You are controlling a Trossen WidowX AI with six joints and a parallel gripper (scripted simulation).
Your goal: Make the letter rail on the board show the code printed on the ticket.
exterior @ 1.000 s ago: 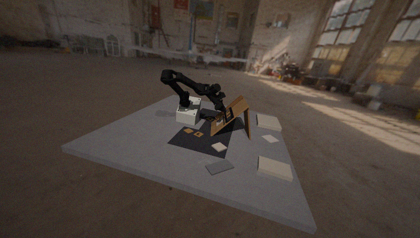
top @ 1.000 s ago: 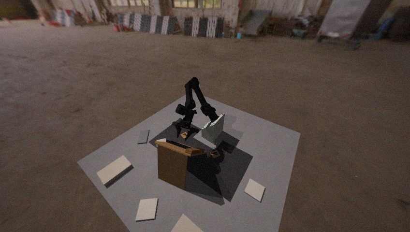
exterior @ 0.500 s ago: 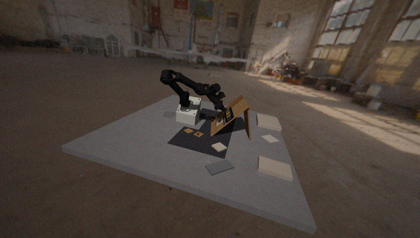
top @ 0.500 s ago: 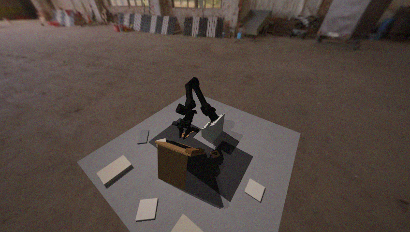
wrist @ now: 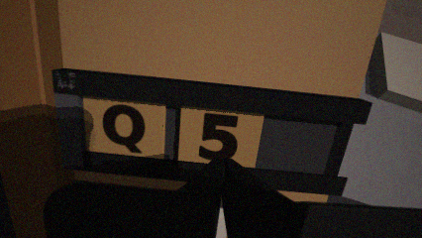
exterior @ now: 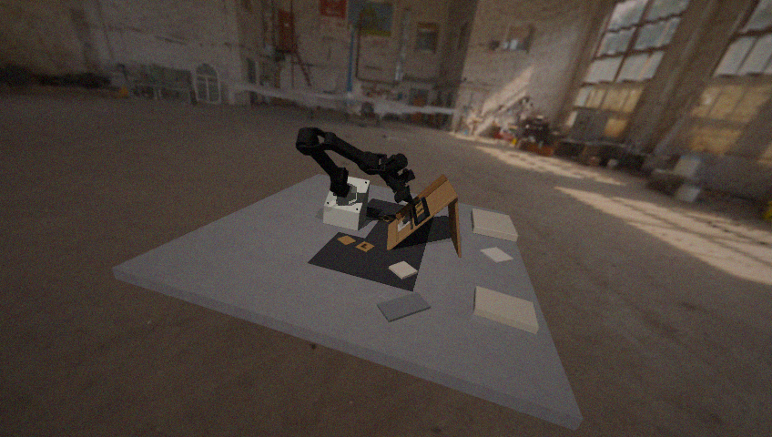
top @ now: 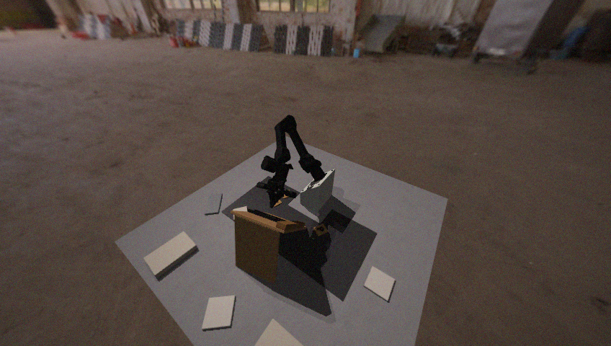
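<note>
The letter tile is 30 mm ahead of my gripper tip, 10 mm to the left of it and 30 mm below it. The rest, counted from my gripper tip: small white card: 20 mm ahead, 230 mm to the right, 180 mm below; then white ticket: 30 mm behind, 20 mm to the left, 100 mm below; then dark mat: 140 mm behind, 60 mm to the left, 180 mm below.
</note>
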